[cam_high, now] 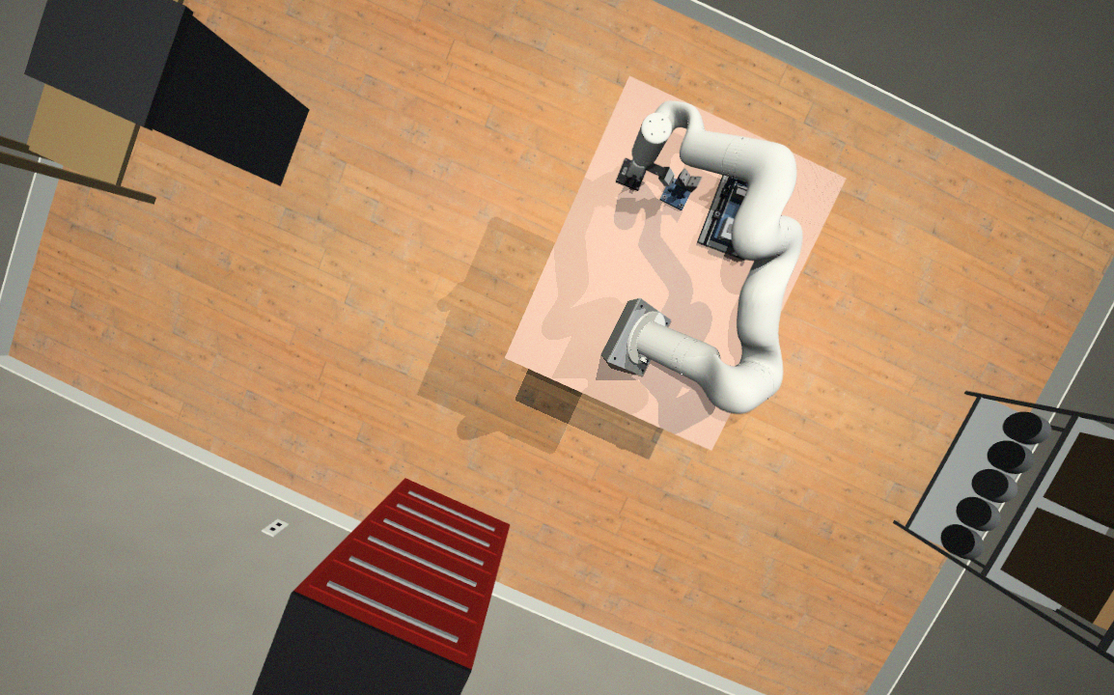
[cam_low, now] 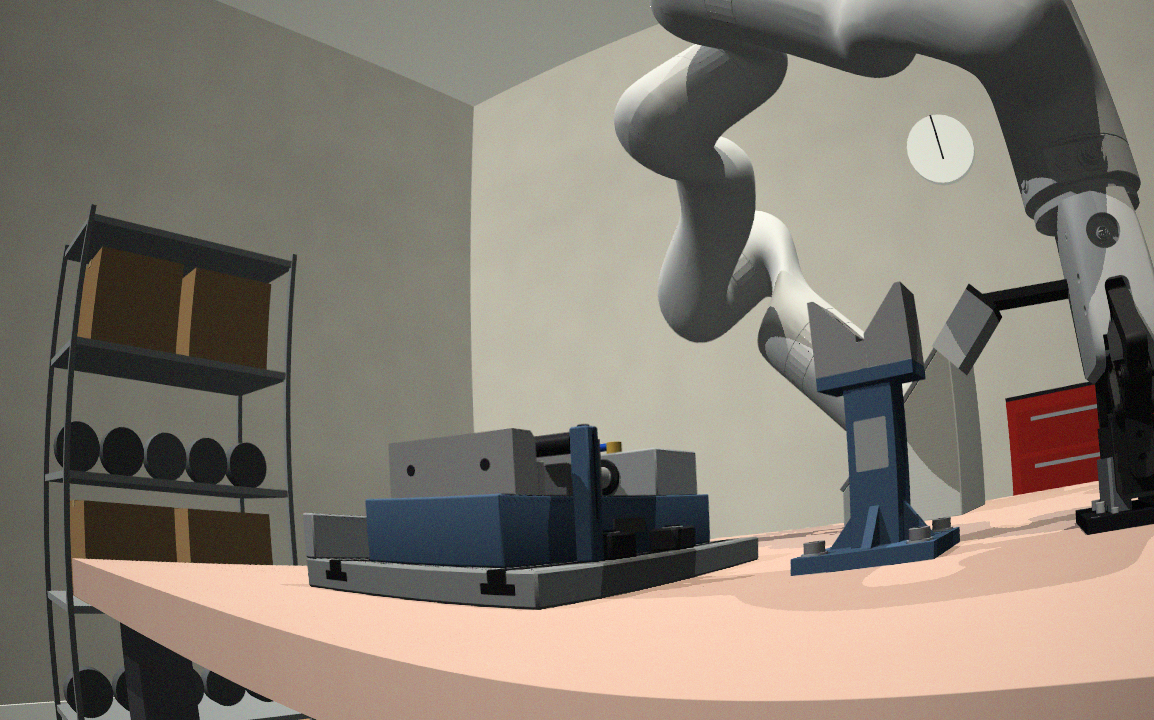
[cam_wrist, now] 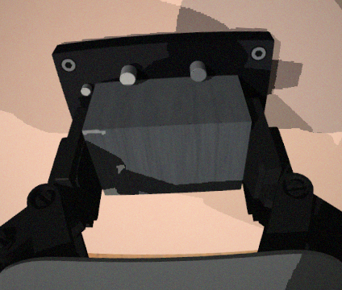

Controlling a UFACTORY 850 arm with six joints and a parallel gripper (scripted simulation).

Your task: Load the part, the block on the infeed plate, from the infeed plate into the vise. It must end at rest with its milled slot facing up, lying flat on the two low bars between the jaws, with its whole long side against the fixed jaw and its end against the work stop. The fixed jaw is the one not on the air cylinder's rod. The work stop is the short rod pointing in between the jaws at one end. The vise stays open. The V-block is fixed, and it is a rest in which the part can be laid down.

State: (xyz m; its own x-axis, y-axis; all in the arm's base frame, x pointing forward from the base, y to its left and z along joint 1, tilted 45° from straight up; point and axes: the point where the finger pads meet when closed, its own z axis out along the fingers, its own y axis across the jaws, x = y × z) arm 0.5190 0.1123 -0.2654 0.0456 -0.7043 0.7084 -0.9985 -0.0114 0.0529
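Now: hand 1 cm to the right of the black infeed plate and 3 cm above it. Round my hand: vise: 4 cm ahead, 39 cm to the right, 1 cm above; then work stop rod: 10 cm ahead, 34 cm to the right, 6 cm above; then part: 2 cm below.
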